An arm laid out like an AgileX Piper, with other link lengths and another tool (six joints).
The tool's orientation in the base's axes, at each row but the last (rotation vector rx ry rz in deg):
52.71, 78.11, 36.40
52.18, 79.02, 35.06
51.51, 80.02, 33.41
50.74, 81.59, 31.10
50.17, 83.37, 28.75
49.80, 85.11, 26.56
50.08, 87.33, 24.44
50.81, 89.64, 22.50
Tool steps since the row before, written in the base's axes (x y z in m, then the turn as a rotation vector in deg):
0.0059, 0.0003, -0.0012, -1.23, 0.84, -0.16
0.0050, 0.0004, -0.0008, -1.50, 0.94, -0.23
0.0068, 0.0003, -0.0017, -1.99, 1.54, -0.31
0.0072, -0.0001, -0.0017, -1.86, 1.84, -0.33
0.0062, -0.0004, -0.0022, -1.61, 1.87, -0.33
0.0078, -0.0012, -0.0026, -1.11, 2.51, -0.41
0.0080, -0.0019, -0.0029, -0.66, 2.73, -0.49
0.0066, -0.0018, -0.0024, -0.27, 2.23, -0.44
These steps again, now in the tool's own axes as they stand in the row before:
0.0017, -0.0001, 0.0058, 0.62, 0.15, -1.35
0.0014, 0.0003, 0.0049, 0.71, 0.10, -1.63
0.0021, -0.0002, 0.0067, 1.18, 0.30, -2.22
0.0017, -0.0001, 0.0072, 1.44, 0.48, -2.15
0.0017, -0.0006, 0.0063, 1.49, 0.55, -1.92
0.0014, -0.0008, 0.0081, 2.06, 1.02, -1.56
0.0010, -0.0011, 0.0086, 2.30, 1.22, -1.16
0.0005, -0.0008, 0.0072, 1.91, 1.06, -0.69

